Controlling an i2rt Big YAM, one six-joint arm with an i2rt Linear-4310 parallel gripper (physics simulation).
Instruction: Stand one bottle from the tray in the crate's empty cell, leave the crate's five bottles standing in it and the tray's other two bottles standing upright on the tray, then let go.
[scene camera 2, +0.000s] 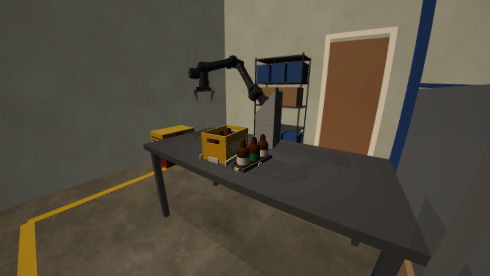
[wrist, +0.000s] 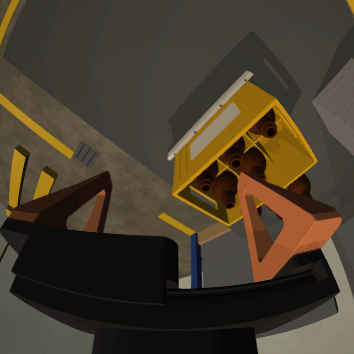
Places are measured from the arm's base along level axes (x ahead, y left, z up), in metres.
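Pixels of known places: gripper, fingertip midpoint: (scene camera 2: 204, 102) (wrist: 174, 178); arm's base at its link origin: (scene camera 2: 267, 104).
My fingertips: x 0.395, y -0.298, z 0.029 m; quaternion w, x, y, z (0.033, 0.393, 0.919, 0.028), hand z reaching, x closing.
For each thing: its middle in the pictures, then the offset to it from my fingertips. "spot": a spot on its surface instead. Level surfaces: height alone.
- yellow crate at the middle of its body: (wrist: 239, 153) (scene camera 2: 226, 142) 0.002 m ahead, 0.202 m left, 0.262 m down
- crate bottle at the middle of its body: (wrist: 256, 115) 0.085 m back, 0.150 m left, 0.264 m down
- dark tray at a spot on its surface: (scene camera 2: 252, 166) spot: 0.075 m ahead, 0.458 m left, 0.337 m down
- green label at a spot on its surface: (scene camera 2: 254, 150) spot: 0.032 m ahead, 0.443 m left, 0.257 m down
- grey table at its surface level: 0.350 m down
The yellow crate (scene camera 2: 214, 149) (wrist: 184, 170) stands on the table with several brown bottles in it. In the wrist view one crate bottle (wrist: 269, 127) stands in a far corner cell, and the cell at the crate's right looks empty, partly shaded. Three brown bottles stand upright on the dark tray (scene camera 2: 252, 166) beside the crate: one with a white label (scene camera 2: 243, 154), one with a green label (scene camera 2: 254, 150) and another with a white label (scene camera 2: 263, 146). In the wrist view the right finger partly hides the tray bottles. My gripper (scene camera 2: 204, 101) (wrist: 174, 178) is open and empty, high above and left of the crate in the scene view.
The grey table (scene camera 2: 325, 185) (wrist: 100, 75) bears a grey pedestal (scene camera 2: 267, 122) (wrist: 340, 105) behind the crate, holding the arm's base. White strips lie along the crate's foot. A yellow-topped cabinet (scene camera 2: 172, 131) stands beyond the table's left end. A shelf rack (scene camera 2: 256, 90) stands by the back wall.
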